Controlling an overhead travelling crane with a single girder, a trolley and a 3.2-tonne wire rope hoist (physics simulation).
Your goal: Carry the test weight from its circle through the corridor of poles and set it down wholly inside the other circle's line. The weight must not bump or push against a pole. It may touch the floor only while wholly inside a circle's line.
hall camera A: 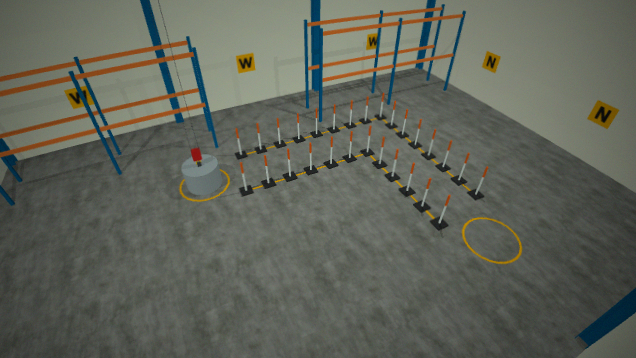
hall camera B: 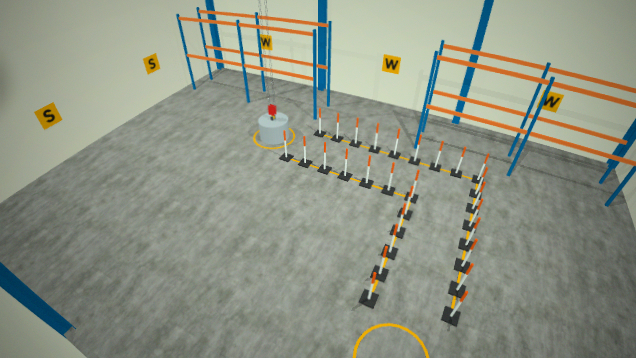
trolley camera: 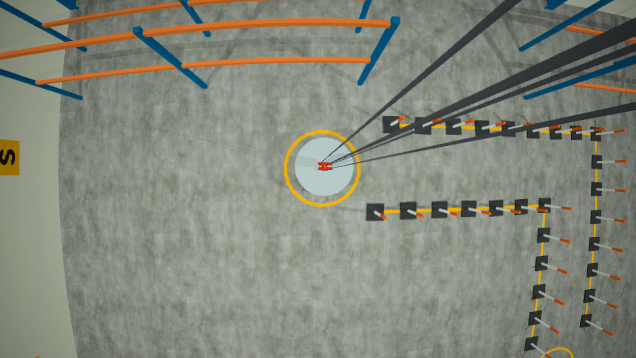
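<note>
The test weight (hall camera A: 202, 177) (hall camera B: 273, 131) (trolley camera: 310, 177) is a pale grey upright cylinder. It stands over its yellow start circle (hall camera A: 200, 200) (hall camera B: 273, 148) (trolley camera: 322, 205), and the line shows all around it in the trolley camera view. Whether a small gap lies under it cannot be told. My gripper, the hook under a red block (hall camera A: 198, 162) (hall camera B: 272, 117) (trolley camera: 325, 166), is at the middle of the weight's top and appears hooked on it. The other yellow circle (hall camera A: 484, 218) (hall camera B: 389, 325) (trolley camera: 560, 349) lies beyond the corridor's far end, partly cut off in hall camera B and the trolley camera.
Two rows of orange-and-white poles on black bases form an L-shaped corridor. Its near end has an inner-row pole (hall camera A: 244, 177) (hall camera B: 285, 145) and an outer-row pole (hall camera A: 239, 142) (hall camera B: 320, 121), both close beside the weight. Blue-and-orange racks (hall camera A: 199, 90) (hall camera B: 315, 75) stand along the W wall.
</note>
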